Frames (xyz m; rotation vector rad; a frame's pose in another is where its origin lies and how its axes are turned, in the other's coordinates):
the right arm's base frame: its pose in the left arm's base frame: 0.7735 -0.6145 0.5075 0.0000 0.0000 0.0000
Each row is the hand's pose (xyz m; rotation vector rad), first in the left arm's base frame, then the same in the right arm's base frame.
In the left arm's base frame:
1: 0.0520 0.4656 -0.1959 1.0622 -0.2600 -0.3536
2: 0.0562 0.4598 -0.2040 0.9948 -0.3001 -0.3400
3: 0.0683 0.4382 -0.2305 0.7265 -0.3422 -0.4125
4: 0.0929 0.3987 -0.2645 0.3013 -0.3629 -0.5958
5: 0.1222 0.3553 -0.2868 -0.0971 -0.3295 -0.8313
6: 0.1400 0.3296 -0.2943 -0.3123 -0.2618 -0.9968
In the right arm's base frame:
1: -0.7215 1.0801 -0.7034 1.0622 -0.2600 -0.3536
2: -0.7173 1.0743 -0.7115 0.9948 -0.3001 -0.3400
3: -0.7052 1.0527 -0.7380 0.7265 -0.3422 -0.4125
4: -0.6806 1.0132 -0.7720 0.3013 -0.3629 -0.5958
5: -0.6513 0.9698 -0.7943 -0.0971 -0.3295 -0.8313
6: -0.6335 0.9441 -0.8018 -0.3123 -0.2618 -0.9968

